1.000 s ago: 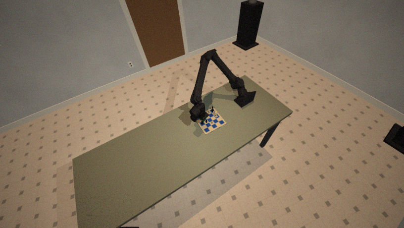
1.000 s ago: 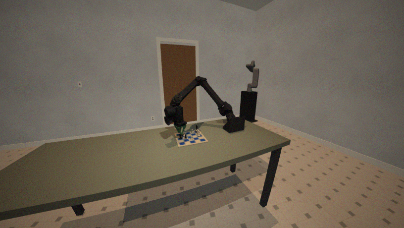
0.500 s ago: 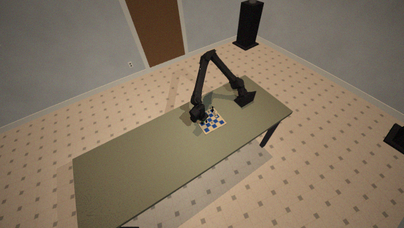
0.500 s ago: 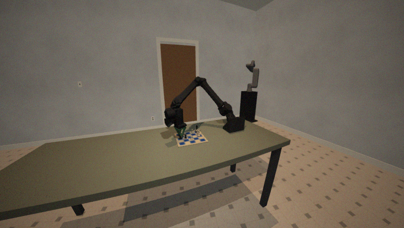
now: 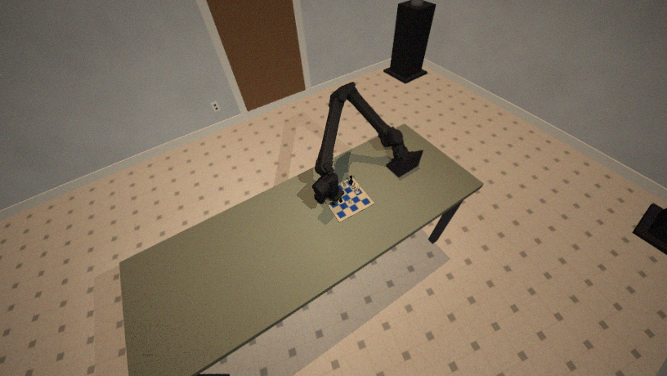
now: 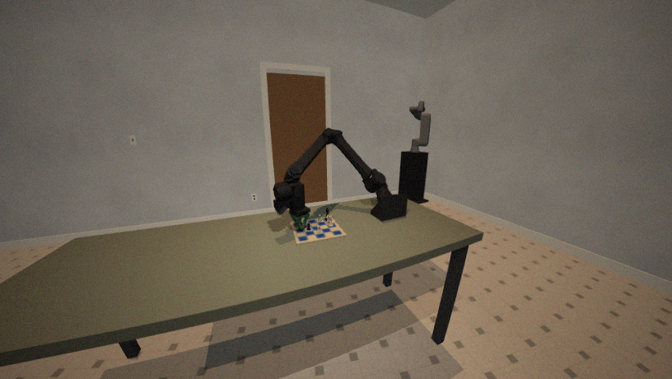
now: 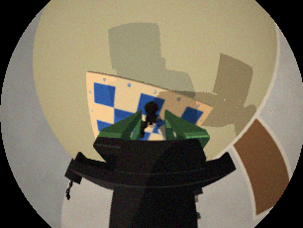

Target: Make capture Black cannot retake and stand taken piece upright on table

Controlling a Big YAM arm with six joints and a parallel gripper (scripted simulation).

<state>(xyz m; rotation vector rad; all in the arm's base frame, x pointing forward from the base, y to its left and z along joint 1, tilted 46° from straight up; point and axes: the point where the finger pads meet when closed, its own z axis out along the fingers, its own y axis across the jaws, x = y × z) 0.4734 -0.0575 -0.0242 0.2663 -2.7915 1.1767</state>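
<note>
The white chess piece lies 4 cm behind my hand, 3 cm to the right of it and 1 cm above it. Also, from my hand: blue-and-cream chessboard: 7 cm behind, 1 cm to the left, 2 cm below.
</note>
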